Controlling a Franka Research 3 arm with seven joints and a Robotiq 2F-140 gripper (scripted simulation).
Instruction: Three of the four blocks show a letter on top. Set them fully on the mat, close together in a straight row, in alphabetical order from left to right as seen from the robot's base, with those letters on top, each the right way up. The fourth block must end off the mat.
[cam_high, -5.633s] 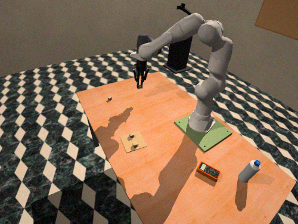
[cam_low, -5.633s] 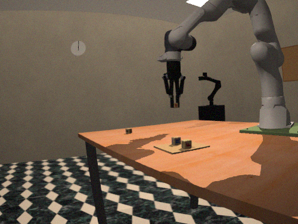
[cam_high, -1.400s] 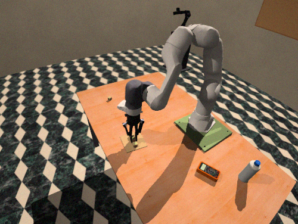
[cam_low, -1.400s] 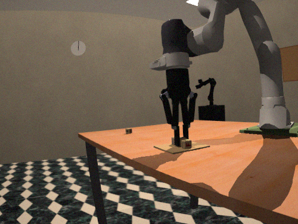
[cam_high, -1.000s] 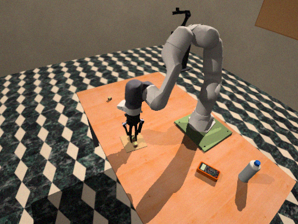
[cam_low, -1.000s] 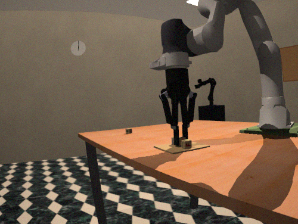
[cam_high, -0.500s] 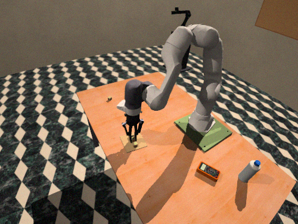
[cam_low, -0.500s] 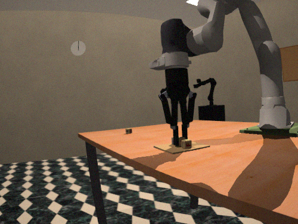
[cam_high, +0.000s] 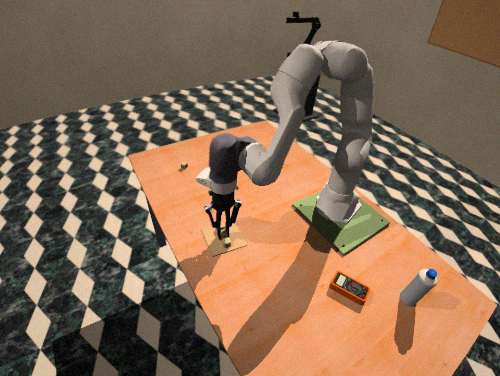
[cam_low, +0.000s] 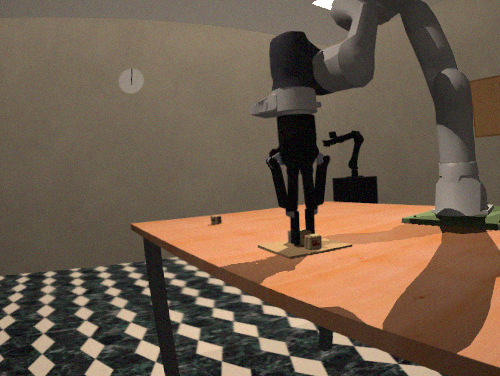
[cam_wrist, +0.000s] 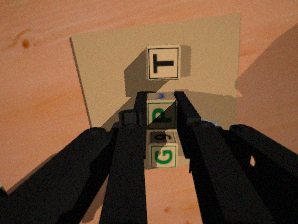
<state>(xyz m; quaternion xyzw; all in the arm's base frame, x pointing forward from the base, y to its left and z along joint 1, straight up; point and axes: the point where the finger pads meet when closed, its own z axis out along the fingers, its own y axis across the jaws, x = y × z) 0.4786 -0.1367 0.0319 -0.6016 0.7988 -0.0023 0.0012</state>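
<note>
My hand is 40 mm above the tan mat. Round my hand: multimeter 240 mm behind, 440 mm to the left, 30 mm below.
</note>
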